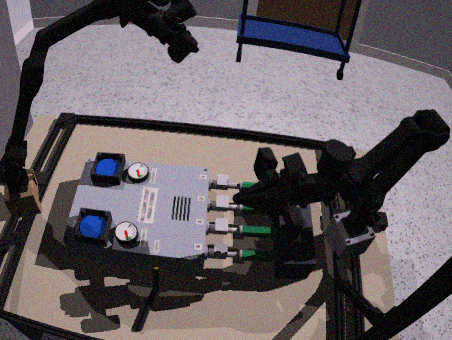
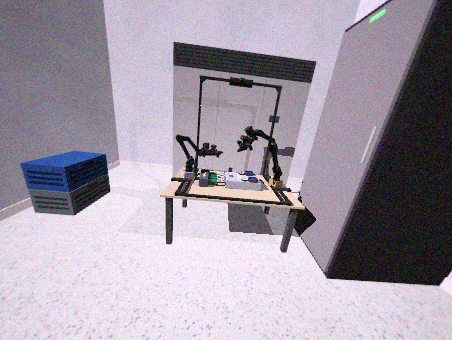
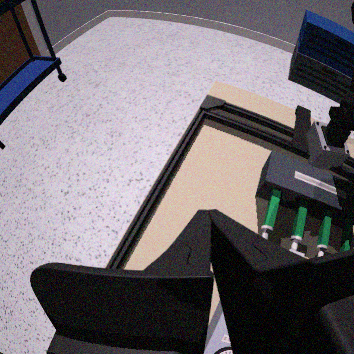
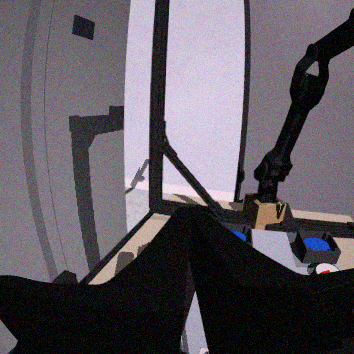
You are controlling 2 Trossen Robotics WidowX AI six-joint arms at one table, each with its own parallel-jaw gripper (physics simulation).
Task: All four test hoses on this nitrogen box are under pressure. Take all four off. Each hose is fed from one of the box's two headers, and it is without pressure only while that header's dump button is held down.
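Frame: origin at the left arm's base, x left, y ahead, z down, level; centimetres.
Seen in the pictures: left gripper, between the fingertips: (image 1: 197,50) (image 2: 237,151) (image 3: 206,218); right gripper, between the fingertips: (image 1: 233,198) (image 2: 223,152) (image 4: 186,216); left arm's base, origin of its link: (image 1: 18,184) (image 2: 276,179) (image 4: 265,197); right arm's base, origin of its link: (image 1: 355,225) (image 2: 188,171) (image 3: 332,136).
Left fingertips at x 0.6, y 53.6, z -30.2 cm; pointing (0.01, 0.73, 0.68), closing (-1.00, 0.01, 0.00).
Observation:
Offsets run from my left fingertips to a thing's top centre. "spot": to the spot under its first point.
The grey nitrogen box (image 1: 157,189) (image 2: 243,182) (image 4: 270,246) lies on the table. It has two blue dump buttons, one at the back @(spot: dx -3.0, dy -24.8, dz +29.0 cm) (image 1: 107,166) (image 4: 316,243) and one at the front @(spot: dx -21.2, dy -32.2, dz +29.0 cm) (image 1: 92,227), each beside a round gauge (image 1: 138,173) (image 1: 126,231). Several green hoses (image 1: 249,185) (image 1: 256,229) (image 1: 249,253) (image 3: 272,208) (image 3: 299,221) sit plugged into its right side. My left gripper (image 1: 178,57) (image 2: 239,146) (image 3: 206,218) is shut and empty, high above the floor behind the table. My right gripper (image 1: 236,197) (image 2: 219,154) (image 4: 186,216) is shut and empty, hovering over the second hose.
The hoses run into a dark block (image 1: 295,243) (image 3: 298,179) at the right. A black rail (image 1: 191,127) frames the table. A black-handled tool @(spot: dx -40.1, dy -24.4, dz +37.3 cm) (image 1: 147,303) lies in front of the box. A blue cart (image 1: 289,34) stands behind, and a blue crate (image 2: 77,168) and a grey cabinet (image 2: 353,152) stand off to the sides.

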